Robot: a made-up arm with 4 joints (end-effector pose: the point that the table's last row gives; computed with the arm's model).
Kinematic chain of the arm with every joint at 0, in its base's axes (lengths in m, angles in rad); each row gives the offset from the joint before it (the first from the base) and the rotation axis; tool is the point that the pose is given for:
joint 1: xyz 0 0 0.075 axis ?
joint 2: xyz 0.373 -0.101 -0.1 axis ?
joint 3: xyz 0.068 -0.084 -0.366 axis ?
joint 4: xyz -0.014 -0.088 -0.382 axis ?
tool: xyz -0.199 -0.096 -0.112
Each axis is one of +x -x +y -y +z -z.
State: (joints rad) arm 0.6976 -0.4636 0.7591 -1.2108
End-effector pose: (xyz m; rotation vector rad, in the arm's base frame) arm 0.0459 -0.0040 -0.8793 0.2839 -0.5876 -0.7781
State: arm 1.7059 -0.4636 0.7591 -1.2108
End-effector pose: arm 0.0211 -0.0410 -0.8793 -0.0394 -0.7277 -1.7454
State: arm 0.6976 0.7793 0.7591 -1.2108
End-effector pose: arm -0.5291 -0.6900 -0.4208 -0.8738 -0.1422 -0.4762
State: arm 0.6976 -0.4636 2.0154 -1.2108
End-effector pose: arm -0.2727 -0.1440 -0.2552 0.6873 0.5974 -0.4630
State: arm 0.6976 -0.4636 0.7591 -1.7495
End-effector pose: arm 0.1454 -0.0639 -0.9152 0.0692 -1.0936 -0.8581
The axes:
joint 1: -z
joint 2: -x
joint 3: +y
joint 4: +y

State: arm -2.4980 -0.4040 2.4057 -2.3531
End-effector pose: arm 0.1750 0.2172 -0.2911 0.1033 0.5254 2.4648
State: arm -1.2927 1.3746 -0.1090 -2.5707
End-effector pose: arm 1.0325 0.4298 0.0944 -0.9275 1.8925 -1.6490
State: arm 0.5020 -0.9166 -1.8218 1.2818
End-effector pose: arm 0.6722 -0.2330 -0.5316 0.7563 -0.7221 -0.7036
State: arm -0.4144 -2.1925 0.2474 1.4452
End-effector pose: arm 0.0330 0.5381 0.0611 1.4477 1.3036 2.0411
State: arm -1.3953 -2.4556 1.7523 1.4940
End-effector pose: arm -0.1765 0.3130 -0.0457 0.5835 -0.5195 -1.6328
